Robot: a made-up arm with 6 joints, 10 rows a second.
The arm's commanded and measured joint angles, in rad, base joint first. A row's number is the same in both.
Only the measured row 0 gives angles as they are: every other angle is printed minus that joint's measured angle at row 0.
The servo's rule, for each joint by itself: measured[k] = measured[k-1] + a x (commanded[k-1-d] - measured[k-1]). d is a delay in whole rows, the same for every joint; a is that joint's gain. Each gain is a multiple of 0.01, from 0.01 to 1. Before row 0 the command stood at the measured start. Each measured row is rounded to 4 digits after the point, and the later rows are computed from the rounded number. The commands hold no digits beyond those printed.
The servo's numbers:
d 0
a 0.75 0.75 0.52 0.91 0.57 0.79
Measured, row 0:
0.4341 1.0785 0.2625 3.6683 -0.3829 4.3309
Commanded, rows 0 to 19:
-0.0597 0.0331 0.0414 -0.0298 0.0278 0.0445
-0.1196 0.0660 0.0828 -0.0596 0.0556 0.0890
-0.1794 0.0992 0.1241 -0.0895 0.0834 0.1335
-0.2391 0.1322 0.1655 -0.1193 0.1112 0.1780
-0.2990 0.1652 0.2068 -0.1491 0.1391 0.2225
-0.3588 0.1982 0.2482 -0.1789 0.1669 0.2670
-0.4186 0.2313 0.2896 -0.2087 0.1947 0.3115
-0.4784 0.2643 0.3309 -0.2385 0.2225 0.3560
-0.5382 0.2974 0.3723 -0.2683 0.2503 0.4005
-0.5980 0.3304 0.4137 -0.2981 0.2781 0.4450
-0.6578 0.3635 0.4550 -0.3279 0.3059 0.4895
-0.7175 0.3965 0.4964 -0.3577 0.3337 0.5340
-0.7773 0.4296 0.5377 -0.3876 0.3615 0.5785
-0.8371 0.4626 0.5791 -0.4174 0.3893 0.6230
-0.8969 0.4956 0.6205 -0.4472 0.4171 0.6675
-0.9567 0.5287 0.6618 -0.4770 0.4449 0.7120
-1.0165 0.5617 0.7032 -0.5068 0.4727 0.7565
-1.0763 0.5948 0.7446 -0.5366 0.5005 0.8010
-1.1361 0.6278 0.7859 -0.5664 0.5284 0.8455
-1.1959 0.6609 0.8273 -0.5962 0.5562 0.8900
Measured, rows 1 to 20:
-0.0448 0.0248 0.0215 -0.0271 0.0158 0.0352
-0.1009 0.0557 0.0534 -0.0567 0.0385 0.0777
-0.1598 0.0883 0.0902 -0.0865 0.0641 0.1218
-0.2193 0.1212 0.1294 -0.1163 0.0909 0.1662
-0.2791 0.1542 0.1696 -0.1461 0.1184 0.2107
-0.3389 0.1872 0.2105 -0.1759 0.1460 0.2552
-0.3987 0.2203 0.2516 -0.2057 0.1738 0.2997
-0.4585 0.2533 0.2928 -0.2355 0.2016 0.3442
-0.5183 0.2864 0.3341 -0.2653 0.2294 0.3887
-0.5781 0.3194 0.3755 -0.2951 0.2572 0.4332
-0.6379 0.3525 0.4168 -0.3249 0.2850 0.4777
-0.6976 0.3855 0.4582 -0.3547 0.3128 0.5222
-0.7574 0.4186 0.4995 -0.3846 0.3406 0.5667
-0.8172 0.4516 0.5409 -0.4144 0.3684 0.6112
-0.8770 0.4846 0.5823 -0.4442 0.3962 0.6557
-0.9368 0.5177 0.6236 -0.4740 0.4240 0.7002
-0.9966 0.5507 0.6650 -0.5038 0.4518 0.7447
-1.0564 0.5838 0.7064 -0.5336 0.4796 0.7892
-1.1162 0.6168 0.7477 -0.5634 0.5074 0.8337
-1.1760 0.6499 0.7891 -0.5932 0.5352 0.8782

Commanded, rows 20 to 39:
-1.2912 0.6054 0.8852 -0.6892 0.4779 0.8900
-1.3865 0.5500 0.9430 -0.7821 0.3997 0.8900
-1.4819 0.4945 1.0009 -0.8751 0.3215 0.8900
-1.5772 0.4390 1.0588 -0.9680 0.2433 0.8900
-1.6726 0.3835 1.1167 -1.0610 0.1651 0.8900
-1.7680 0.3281 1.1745 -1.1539 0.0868 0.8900
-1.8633 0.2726 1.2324 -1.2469 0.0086 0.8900
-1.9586 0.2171 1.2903 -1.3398 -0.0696 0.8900
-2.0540 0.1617 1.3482 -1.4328 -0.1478 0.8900
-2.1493 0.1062 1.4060 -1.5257 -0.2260 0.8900
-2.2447 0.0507 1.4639 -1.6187 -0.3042 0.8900
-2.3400 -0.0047 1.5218 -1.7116 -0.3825 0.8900
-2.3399 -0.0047 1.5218 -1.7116 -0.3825 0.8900
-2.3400 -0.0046 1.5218 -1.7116 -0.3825 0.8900
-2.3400 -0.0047 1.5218 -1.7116 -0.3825 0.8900
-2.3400 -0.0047 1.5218 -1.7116 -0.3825 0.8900
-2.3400 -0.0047 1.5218 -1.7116 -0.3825 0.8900
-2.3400 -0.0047 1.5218 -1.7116 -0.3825 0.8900
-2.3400 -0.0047 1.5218 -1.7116 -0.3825 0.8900
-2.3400 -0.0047 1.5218 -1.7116 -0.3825 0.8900
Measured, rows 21 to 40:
-1.2624 0.6165 0.8391 -0.6806 0.5025 0.8875
-1.3555 0.5666 0.8931 -0.7730 0.4439 0.8895
-1.4503 0.5125 0.9492 -0.8659 0.3741 0.8899
-1.5455 0.4574 1.0062 -0.9588 0.2995 0.8900
-1.6408 0.4020 1.0637 -1.0518 0.2229 0.8900
-1.7362 0.3466 1.1213 -1.1447 0.1453 0.8900
-1.8315 0.2911 1.1791 -1.2377 0.0674 0.8900
-1.9268 0.2356 1.2369 -1.3306 -0.0107 0.8900
-2.0222 0.1802 1.2948 -1.4236 -0.0888 0.8900
-2.1175 0.1247 1.3526 -1.5165 -0.1670 0.8900
-2.2129 0.0692 1.4105 -1.6095 -0.2452 0.8900
-2.3082 0.0138 1.4684 -1.7024 -0.3235 0.8900
-2.3320 -0.0001 1.4962 -1.7108 -0.3571 0.8900
-2.3380 -0.0035 1.5095 -1.7115 -0.3716 0.8900
-2.3395 -0.0044 1.5159 -1.7116 -0.3778 0.8900
-2.3399 -0.0046 1.5190 -1.7116 -0.3805 0.8900
-2.3400 -0.0047 1.5205 -1.7116 -0.3816 0.8900
-2.3400 -0.0047 1.5212 -1.7116 -0.3821 0.8900
-2.3400 -0.0047 1.5215 -1.7116 -0.3823 0.8900
-2.3400 -0.0047 1.5217 -1.7116 -0.3824 0.8900

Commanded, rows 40 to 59:
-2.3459 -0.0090 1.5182 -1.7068 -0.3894 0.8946
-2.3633 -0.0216 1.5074 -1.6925 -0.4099 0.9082
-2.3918 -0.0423 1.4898 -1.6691 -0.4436 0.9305
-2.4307 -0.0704 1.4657 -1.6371 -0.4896 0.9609
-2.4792 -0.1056 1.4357 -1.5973 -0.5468 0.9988
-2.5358 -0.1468 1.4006 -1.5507 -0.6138 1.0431
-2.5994 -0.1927 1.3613 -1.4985 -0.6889 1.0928
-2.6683 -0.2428 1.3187 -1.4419 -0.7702 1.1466
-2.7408 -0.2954 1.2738 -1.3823 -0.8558 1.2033
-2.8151 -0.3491 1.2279 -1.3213 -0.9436 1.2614
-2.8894 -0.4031 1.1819 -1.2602 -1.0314 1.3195
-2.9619 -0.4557 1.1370 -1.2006 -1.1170 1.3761
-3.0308 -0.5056 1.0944 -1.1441 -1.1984 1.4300
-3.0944 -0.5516 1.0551 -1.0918 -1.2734 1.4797
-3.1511 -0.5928 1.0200 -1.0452 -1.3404 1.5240
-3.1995 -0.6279 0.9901 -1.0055 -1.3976 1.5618
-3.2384 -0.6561 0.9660 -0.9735 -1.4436 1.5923
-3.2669 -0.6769 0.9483 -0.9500 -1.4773 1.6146
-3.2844 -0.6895 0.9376 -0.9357 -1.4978 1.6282
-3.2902 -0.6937 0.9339 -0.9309 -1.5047 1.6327
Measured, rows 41 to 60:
-2.3444 -0.0079 1.5199 -1.7072 -0.3864 0.8936
-2.3586 -0.0182 1.5134 -1.6938 -0.3998 0.9051
-2.3835 -0.0363 1.5011 -1.6713 -0.4248 0.9252
-2.4189 -0.0619 1.4827 -1.6402 -0.4617 0.9534
-2.4641 -0.0947 1.4583 -1.6012 -0.5102 0.9893
-2.5179 -0.1338 1.4283 -1.5552 -0.5693 1.0318
-2.5790 -0.1780 1.3935 -1.5036 -0.6375 1.0800
-2.6460 -0.2266 1.3546 -1.4475 -0.7131 1.1326
-2.7171 -0.2782 1.3126 -1.3882 -0.7944 1.1885
-2.7906 -0.3314 1.2686 -1.3273 -0.8794 1.2461
-2.8647 -0.3852 1.2235 -1.2662 -0.9660 1.3041
-2.9376 -0.4381 1.1785 -1.2065 -1.0521 1.3610
-3.0075 -0.4887 1.1348 -1.1497 -1.1355 1.4155
-3.0727 -0.5359 1.0934 -1.0970 -1.2141 1.4662
-3.1315 -0.5786 1.0552 -1.0499 -1.2861 1.5119
-3.1825 -0.6156 1.0213 -1.0095 -1.3497 1.5513
-3.2244 -0.6460 0.9925 -0.9767 -1.4032 1.5837
-3.2563 -0.6692 0.9695 -0.9524 -1.4454 1.6081
-3.2774 -0.6844 0.9529 -0.9372 -1.4753 1.6240
-3.2870 -0.6914 0.9430 -0.9315 -1.4921 1.6309

